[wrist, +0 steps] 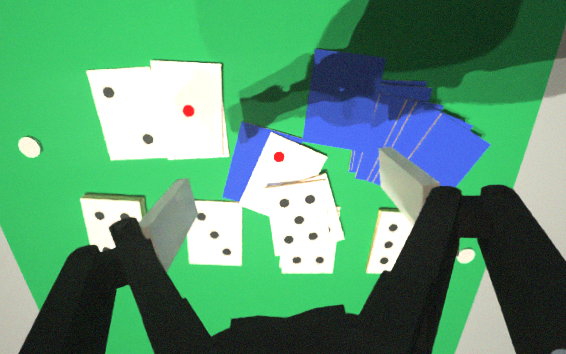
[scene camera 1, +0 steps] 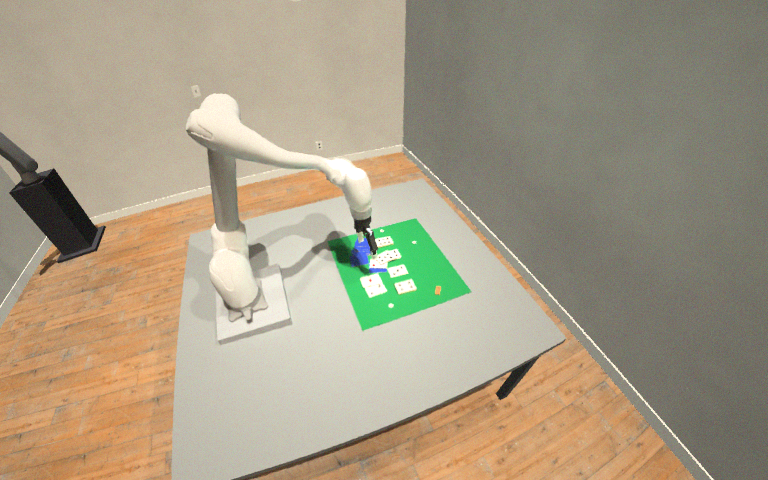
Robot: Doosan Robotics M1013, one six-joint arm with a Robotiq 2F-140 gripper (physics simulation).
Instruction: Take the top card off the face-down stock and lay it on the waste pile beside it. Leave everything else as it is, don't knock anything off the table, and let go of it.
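Pixels of known places: gripper, fingertip midpoint: (wrist: 285,182) (scene camera 1: 367,249); arm's base, link origin: (scene camera 1: 246,300).
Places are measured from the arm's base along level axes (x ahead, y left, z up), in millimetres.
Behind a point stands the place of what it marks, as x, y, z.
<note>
The face-down blue stock (scene camera 1: 360,252) (wrist: 340,105) is spread in a fan at the upper right of the wrist view. A separate blue card (wrist: 241,162) {632, -62, -47} (scene camera 1: 377,270) {631, -59, -48} lies left of it, partly under a face-up card with a red dot (wrist: 267,177) {650, -36, -43}. That card overlaps a face-up pile with a seven-dot card (wrist: 300,227) {711, -5, -36} on top; which face-up pile is the waste pile, I cannot tell. My gripper (scene camera 1: 372,254) {604, -17, 69} (wrist: 285,182) {604, -17, 69} is open and empty, above the red-dot card and the separate blue card. Its right finger hides part of the fan's lower edge.
Face-up cards with two black dots (wrist: 125,115) {572, -168, -47} and one red dot (wrist: 192,130) {592, -105, -44} overlap at upper left. Other face-up cards (wrist: 215,250) (scene camera 1: 404,286) lie along the lower row. White discs (wrist: 29,146) {593, -277, -46} (wrist: 466,256) {784, 201, -46} and an orange piece (scene camera 1: 437,290) {823, -304, -43} lie on the green mat (scene camera 1: 430,266) {881, -154, -50}.
</note>
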